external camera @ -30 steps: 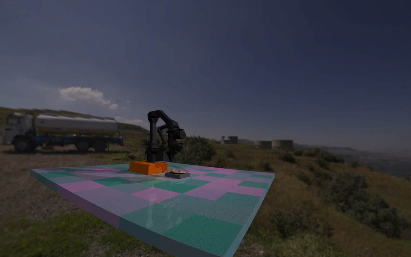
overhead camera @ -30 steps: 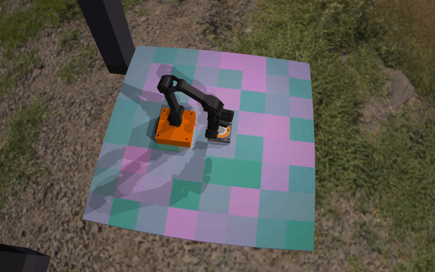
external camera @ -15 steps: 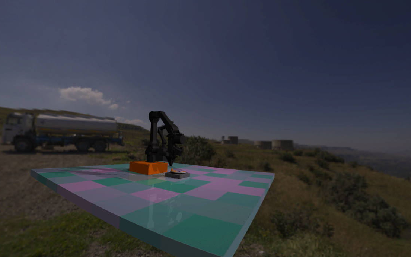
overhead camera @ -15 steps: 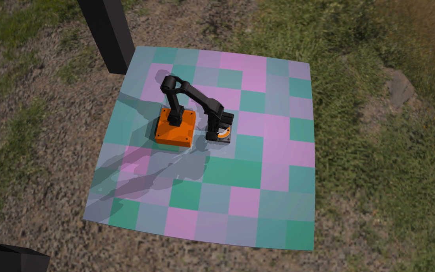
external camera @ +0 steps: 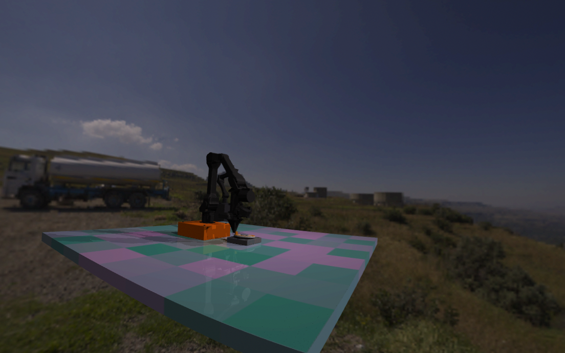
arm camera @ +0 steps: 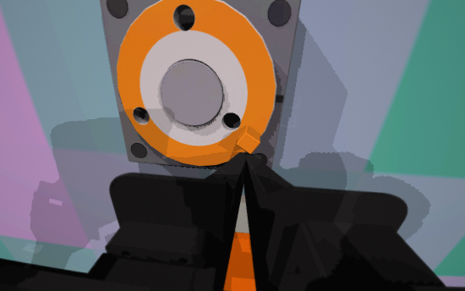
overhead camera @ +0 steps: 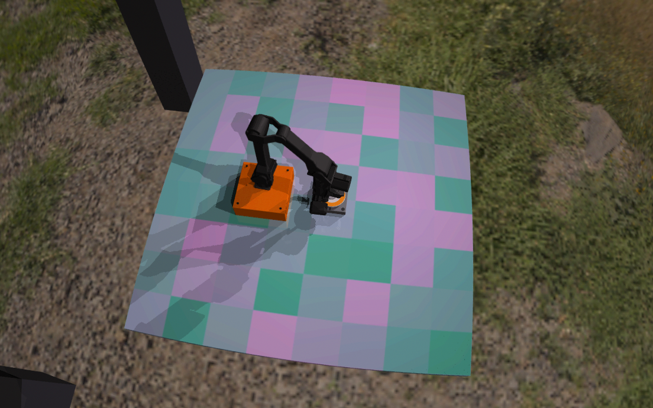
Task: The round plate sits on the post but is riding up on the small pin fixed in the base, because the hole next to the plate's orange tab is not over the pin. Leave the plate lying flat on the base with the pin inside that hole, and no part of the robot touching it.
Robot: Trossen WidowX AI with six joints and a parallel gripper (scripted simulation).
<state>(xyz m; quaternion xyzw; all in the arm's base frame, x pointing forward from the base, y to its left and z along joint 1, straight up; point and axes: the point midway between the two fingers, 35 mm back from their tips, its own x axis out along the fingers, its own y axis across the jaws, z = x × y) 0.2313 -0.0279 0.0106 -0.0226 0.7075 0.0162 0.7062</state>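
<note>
The round plate lies 2 cm ahead of my gripper tip, 2 cm to the left of it and 1 cm below it. The rest, counted from my gripper tip: square grey base 4 cm ahead, 4 cm to the left, 2 cm below.
</note>
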